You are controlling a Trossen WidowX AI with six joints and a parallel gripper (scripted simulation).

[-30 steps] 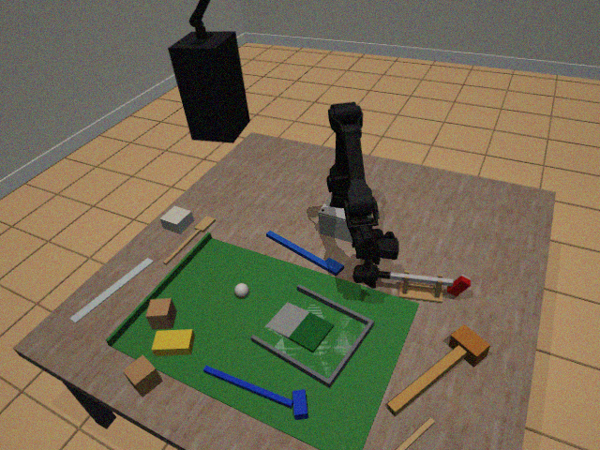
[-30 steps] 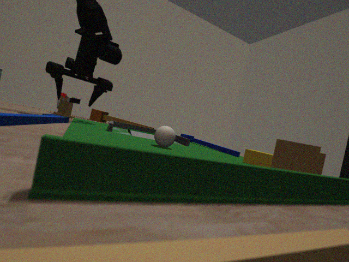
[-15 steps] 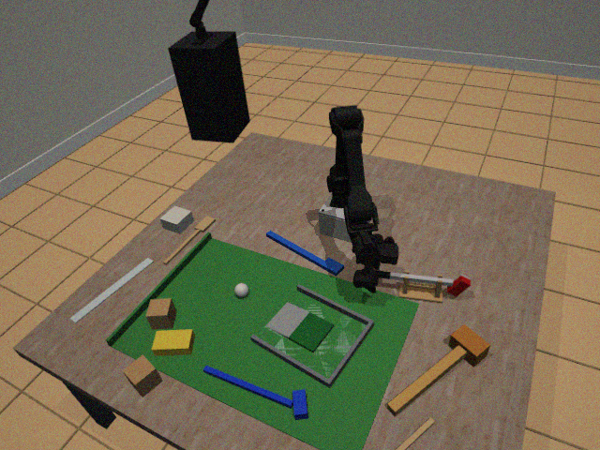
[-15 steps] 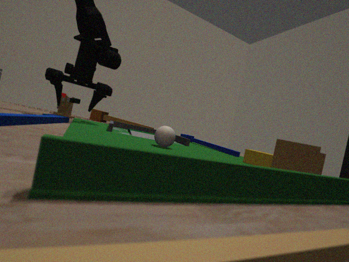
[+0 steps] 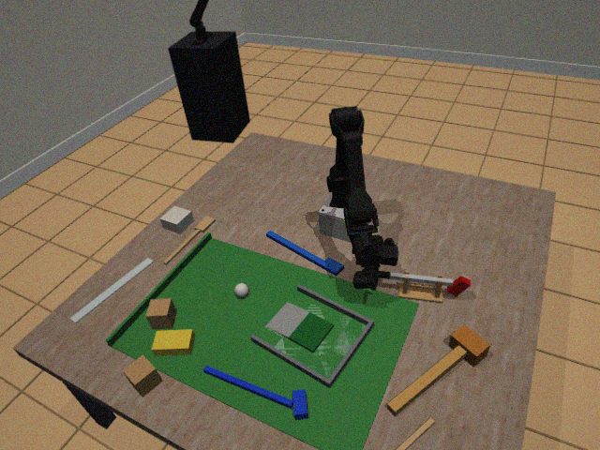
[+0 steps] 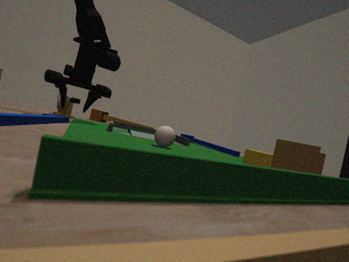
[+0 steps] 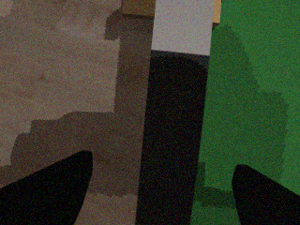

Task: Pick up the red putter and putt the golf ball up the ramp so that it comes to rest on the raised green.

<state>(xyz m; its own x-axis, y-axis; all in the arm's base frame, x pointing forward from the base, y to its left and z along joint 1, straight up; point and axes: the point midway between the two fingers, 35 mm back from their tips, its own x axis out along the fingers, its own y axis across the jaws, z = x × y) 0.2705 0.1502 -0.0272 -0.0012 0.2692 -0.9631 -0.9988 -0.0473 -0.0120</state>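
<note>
My gripper tip is 10 mm past the red putter, 110 mm to the right of it and 30 mm below it. The rest, counted from my gripper tip: green mat: 200 mm ahead, 280 mm to the right, 30 mm below; then yellow block: 320 mm ahead, 490 mm to the right, 10 mm below; then white golf ball: 110 mm ahead, 380 mm to the right, 10 mm below.
</note>
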